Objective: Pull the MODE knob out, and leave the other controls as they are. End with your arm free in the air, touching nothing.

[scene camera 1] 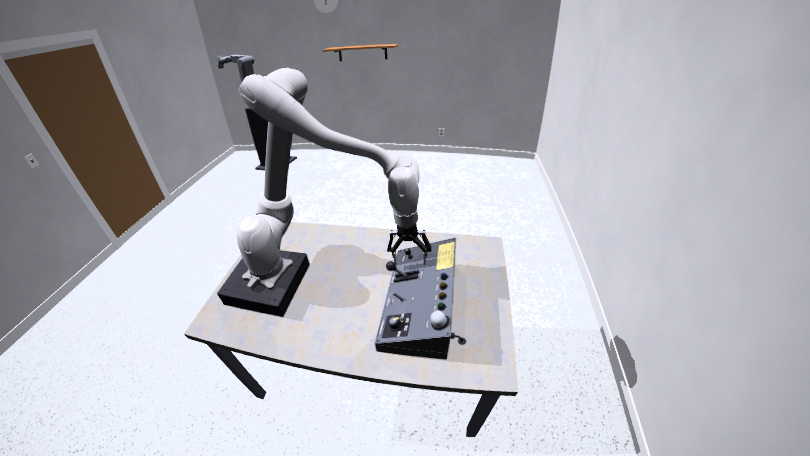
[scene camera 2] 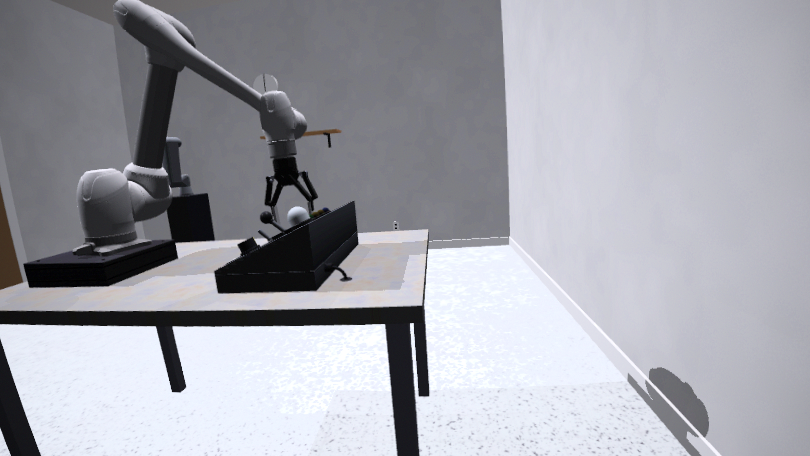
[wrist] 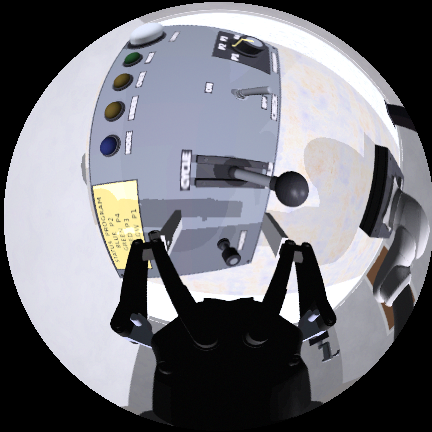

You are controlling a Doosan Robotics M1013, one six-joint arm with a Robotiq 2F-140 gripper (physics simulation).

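Where they show: gripper, between the fingertips: [scene camera 1: 410,262] [wrist: 222,219]; arm's base, origin of its link: [scene camera 1: 268,270] [scene camera 2: 113,249] [wrist: 391,204].
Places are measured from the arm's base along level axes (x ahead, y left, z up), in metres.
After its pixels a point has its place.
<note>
The small black MODE knob [scene camera 1: 408,253] @(z 0.044, x 0.586, y 0.262 m) [wrist: 230,254] @(z 0.053, x 0.583, y 0.261 m) stands on a short stem at the far end of the sloped grey control panel [scene camera 1: 422,294] @(z 0.042, x 0.707, y 0.062 m) [wrist: 165,120] @(z 0.046, x 0.709, y 0.107 m), beside its white label. My gripper [scene camera 1: 409,258] @(z 0.035, x 0.608, y 0.219 m) [scene camera 2: 293,210] @(z 0.035, x 0.608, y 0.219 m) [wrist: 222,219] @(z 0.035, x 0.608, y 0.219 m) is open over that end of the panel, with nothing between its fingers. In the wrist view the knob shows between and below the two fingers, apart from both. The knob is hidden in scene camera 2. How far the fingertips are from the panel face is hard to tell.
The CYCLE lever's black ball [scene camera 1: 391,265] @(z 0.083, x 0.558, y 0.135 m) [scene camera 2: 266,216] @(z 0.074, x 0.562, y 0.130 m) [wrist: 291,189] @(z 0.086, x 0.560, y 0.144 m) sticks up near one finger. A toggle switch [scene camera 1: 399,296] @(z 0.033, x 0.624, y 0.035 m) [wrist: 255,92] @(z 0.037, x 0.616, y 0.040 m), rotary selector [scene camera 1: 395,322] @(z 0.048, x 0.655, y -0.092 m) [wrist: 249,46] @(z 0.041, x 0.645, y -0.060 m), white dome [scene camera 1: 438,319] @(z 0.115, x 0.802, y -0.082 m) [wrist: 146,35], several coloured lamps and a yellow note [scene camera 1: 446,256] @(z 0.074, x 0.752, y 0.259 m) [wrist: 119,225] @(z 0.072, x 0.749, y 0.253 m) are on the panel.
</note>
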